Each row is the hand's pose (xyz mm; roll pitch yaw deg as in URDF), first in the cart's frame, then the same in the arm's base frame.
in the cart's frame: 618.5 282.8 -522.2 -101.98 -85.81 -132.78
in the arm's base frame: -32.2 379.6 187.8 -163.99 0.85 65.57
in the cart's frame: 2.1 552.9 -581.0 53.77 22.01 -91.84
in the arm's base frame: 404.9 141.7 644.7 -78.92 60.72 -67.76
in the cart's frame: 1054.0 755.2 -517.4 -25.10 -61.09 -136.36
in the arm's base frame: -562.7 579.2 490.4 -92.93 10.53 42.67
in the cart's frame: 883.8 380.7 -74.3 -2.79 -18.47 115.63
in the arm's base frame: -138.2 898.4 201.5 -162.19 -71.54 49.77
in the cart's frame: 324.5 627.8 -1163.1 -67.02 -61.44 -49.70
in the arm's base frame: -108.7 -285.5 597.9 -43.58 25.40 80.24
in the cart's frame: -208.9 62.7 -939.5 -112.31 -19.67 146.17
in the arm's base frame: 618.1 -314.0 244.4 135.04 -49.38 8.90
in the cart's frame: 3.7 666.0 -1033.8 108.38 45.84 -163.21
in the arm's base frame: 207.6 -269.9 742.1 20.91 -0.90 -66.61
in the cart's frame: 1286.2 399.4 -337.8 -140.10 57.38 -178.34
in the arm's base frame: -591.8 790.7 81.5 145.42 -8.42 -79.43
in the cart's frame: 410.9 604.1 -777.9 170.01 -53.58 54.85
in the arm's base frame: -41.0 101.8 554.5 -70.64 -21.18 100.44
